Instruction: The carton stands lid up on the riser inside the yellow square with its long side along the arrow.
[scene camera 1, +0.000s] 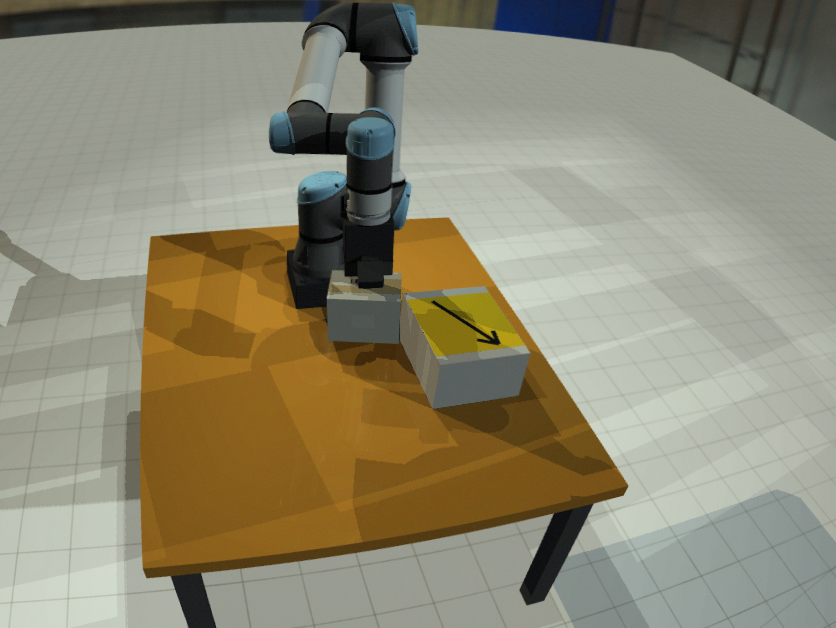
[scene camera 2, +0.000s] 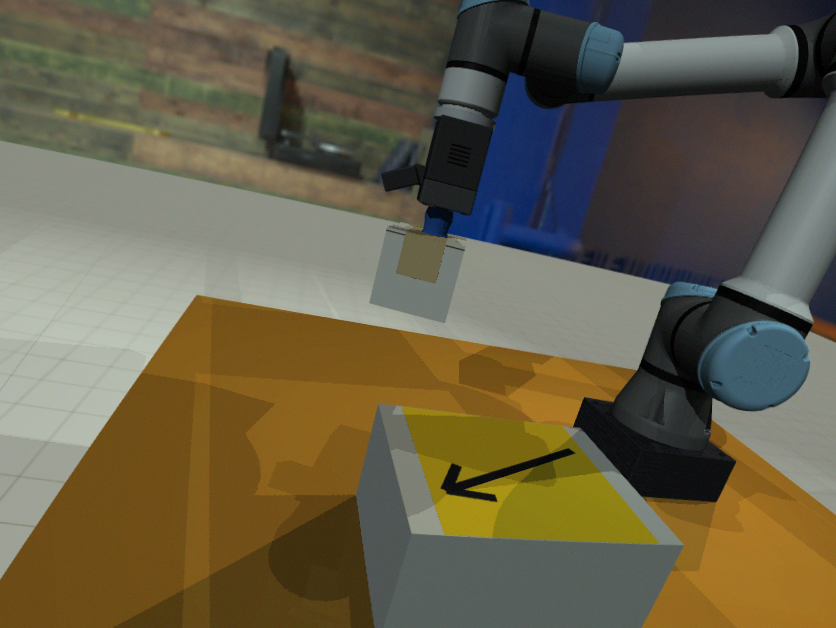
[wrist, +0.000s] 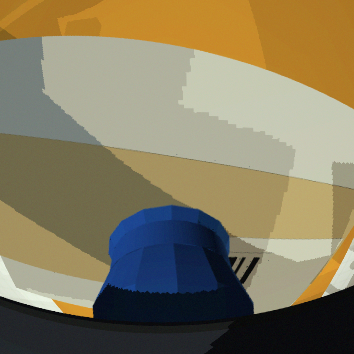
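Observation:
The pale grey carton (scene camera 1: 363, 319) (scene camera 2: 408, 297) (wrist: 240, 135) hangs lid up in the air, left of the riser in scene camera 1. A tan tape strip runs over its top and down its end. My blue suction cup (scene camera 2: 437, 221) (wrist: 170, 240) is on its top, holding it; the seal itself is hidden. The riser (scene camera 1: 479, 378) (scene camera 2: 527, 581) is a grey-white box with the yellow square (scene camera 1: 439, 337) (scene camera 2: 554, 520) on top. The black arrow (scene camera 1: 466, 323) (scene camera 2: 506, 471) points to the front right in scene camera 1. The carton's long side lies left-right there, at an angle to the arrow.
The orange-brown table (scene camera 1: 270, 466) (scene camera 2: 223, 439) bears the riser near its right edge in scene camera 1. The arm's black base (scene camera 1: 309, 289) (scene camera 2: 665, 473) stands at the back, behind the carton in scene camera 1. Shadows of the arm cross the table.

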